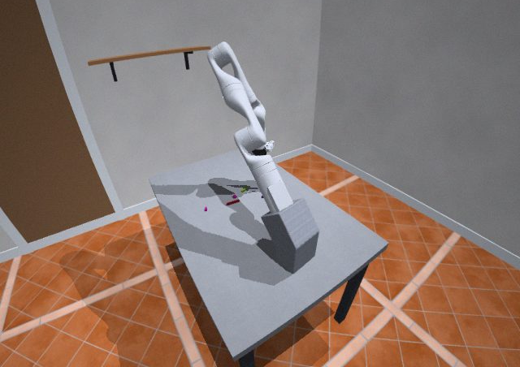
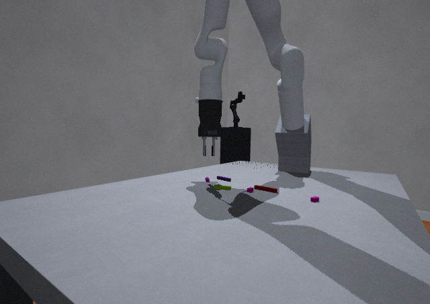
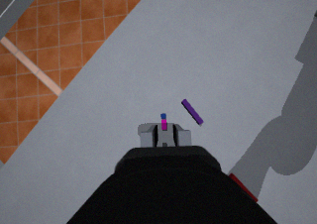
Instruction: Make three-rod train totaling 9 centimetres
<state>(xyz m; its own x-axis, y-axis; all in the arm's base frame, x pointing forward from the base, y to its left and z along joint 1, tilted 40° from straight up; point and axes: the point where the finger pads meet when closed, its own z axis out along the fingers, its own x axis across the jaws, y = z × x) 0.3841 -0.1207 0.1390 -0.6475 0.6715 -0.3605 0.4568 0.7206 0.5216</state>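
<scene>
Right now my hand is 6 cm past the purple rod, 1 cm to the right of it and 10 cm above it. The rest, counted from my hand: blue rod: 1 cm behind, 2 cm to the right, 10 cm below; lime rod: 4 cm ahead, 11 cm to the left, 10 cm below; red rod: 5 cm behind, 20 cm to the left, 10 cm below.
</scene>
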